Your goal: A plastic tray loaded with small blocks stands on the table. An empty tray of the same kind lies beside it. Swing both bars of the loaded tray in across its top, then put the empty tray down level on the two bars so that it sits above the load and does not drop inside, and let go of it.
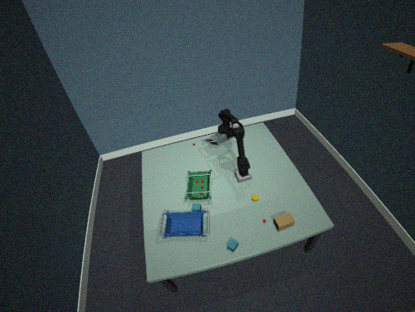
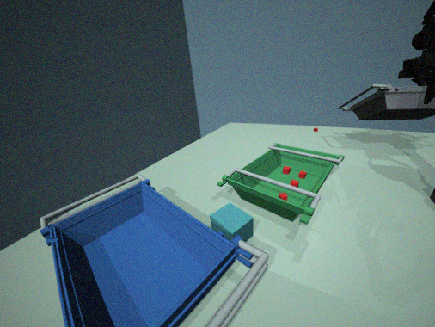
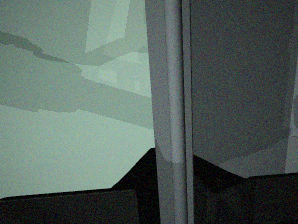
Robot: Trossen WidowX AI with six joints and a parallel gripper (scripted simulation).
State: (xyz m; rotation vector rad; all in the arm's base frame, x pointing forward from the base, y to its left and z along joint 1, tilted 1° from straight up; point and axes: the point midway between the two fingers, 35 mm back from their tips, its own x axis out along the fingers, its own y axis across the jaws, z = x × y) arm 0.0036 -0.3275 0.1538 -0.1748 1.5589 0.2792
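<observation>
Right now my gripper tip is 8 cm to the left of the grey tray and 2 cm short of it. Also, from my gripper tip: brown box 84 cm to the left, 14 cm below, 7 cm behind; then yellow block 56 cm to the left, 16 cm below, 1 cm ahead.
</observation>
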